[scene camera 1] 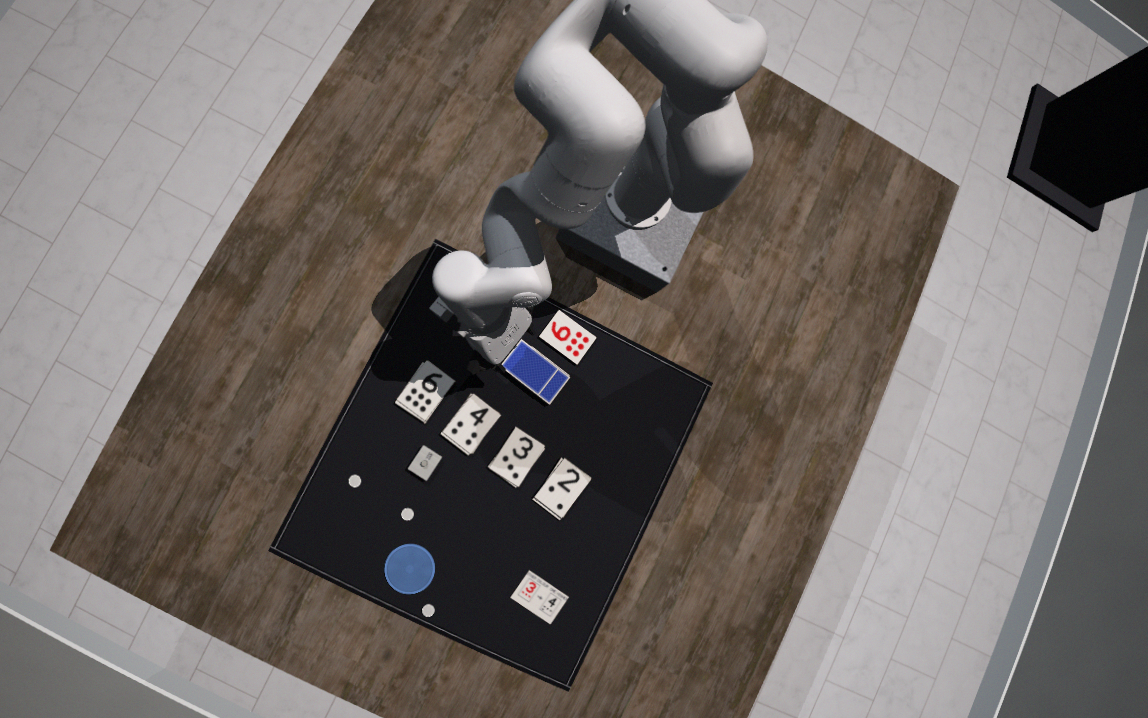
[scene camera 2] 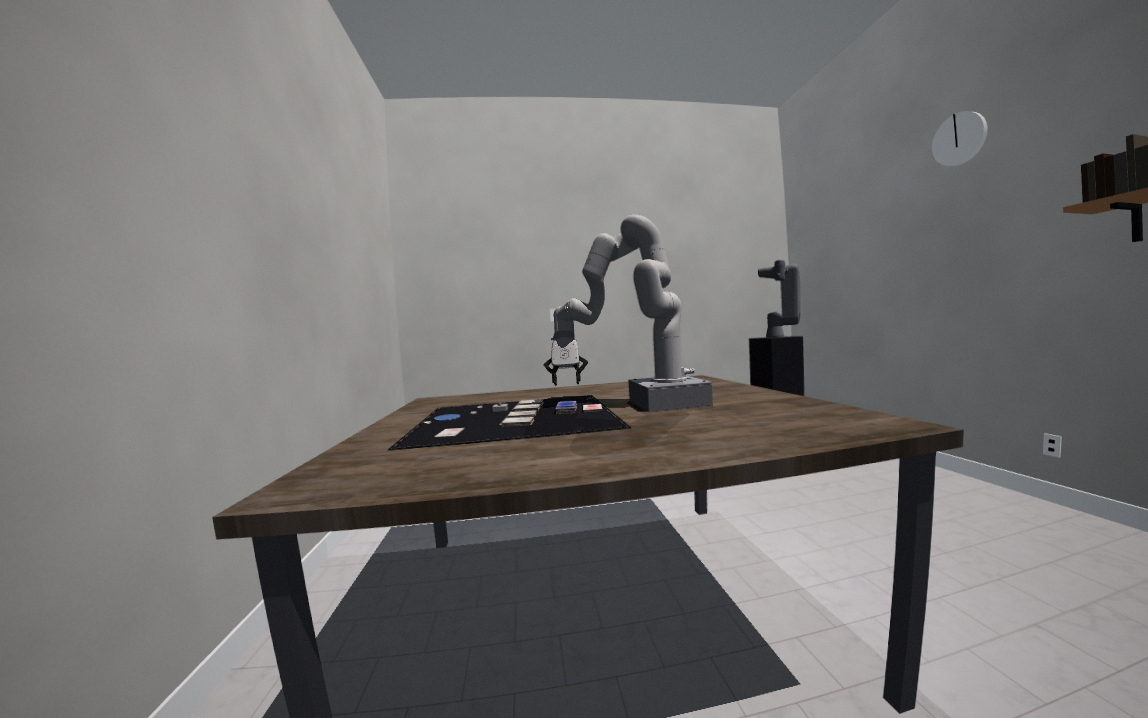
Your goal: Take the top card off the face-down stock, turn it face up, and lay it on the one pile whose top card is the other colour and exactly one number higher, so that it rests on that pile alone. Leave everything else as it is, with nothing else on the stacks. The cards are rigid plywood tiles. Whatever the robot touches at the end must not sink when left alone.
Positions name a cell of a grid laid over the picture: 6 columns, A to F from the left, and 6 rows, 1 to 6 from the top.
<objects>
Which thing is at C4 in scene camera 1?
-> The gripper.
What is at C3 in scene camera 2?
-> The gripper.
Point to a black mat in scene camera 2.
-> C4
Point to a black mat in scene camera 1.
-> D4
</objects>
